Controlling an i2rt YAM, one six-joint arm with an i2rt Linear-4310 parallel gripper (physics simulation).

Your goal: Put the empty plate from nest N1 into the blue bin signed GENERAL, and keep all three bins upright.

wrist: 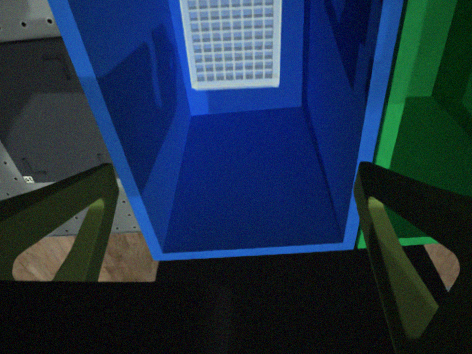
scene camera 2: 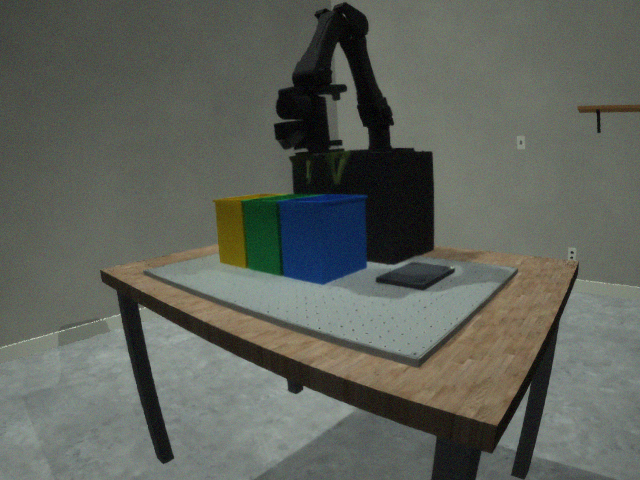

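Where they show: gripper, fingertip midpoint: (wrist: 235,176) (scene camera 2: 321,184); arm's base, link origin: (scene camera 2: 380,152).
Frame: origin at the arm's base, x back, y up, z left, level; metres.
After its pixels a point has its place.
Observation:
The empty plate (wrist: 232,45) {x -0.274, y -0.274, z 0.039 m}, clear and gridded, is inside the blue bin (scene camera 2: 325,240) {x -0.349, y -0.195, z 0.097 m} (wrist: 250,185) {x -0.201, y -0.170, z 0.028 m}, toward the far end in the wrist view. Its far part is cut off, and how it rests is unclear. The bin walls hide it in the scene view. My gripper (scene camera 2: 323,180) {x -0.288, y -0.077, z 0.035 m} (wrist: 235,176) {x -0.288, y -0.077, z 0.035 m} is open and empty above the blue bin, its fingers wide apart. The blue, green (scene camera 2: 263,237) {x -0.376, y -0.200, z -0.085 m} (wrist: 425,150) {x -0.210, y -0.197, z -0.116 m} and yellow (scene camera 2: 231,232) {x -0.384, y -0.197, z -0.216 m} bins stand upright side by side. The GENERAL sign is not readable. A dark flat nest (scene camera 2: 416,274) {x -0.220, y -0.278, z 0.249 m} (wrist: 55,125) {x -0.198, y -0.278, z 0.230 m} holds no plate; its label is not readable.
The bins and nest stand on a grey perforated board (scene camera 2: 361,322) {x -0.486, y -0.290, z 0.304 m} on the wooden table (scene camera 2: 465,379) {x -0.543, y -0.303, z 0.523 m}. A tall black block (scene camera 2: 405,206) {x -0.049, y -0.150, z 0.112 m} under the arm's base stands behind the blue bin.

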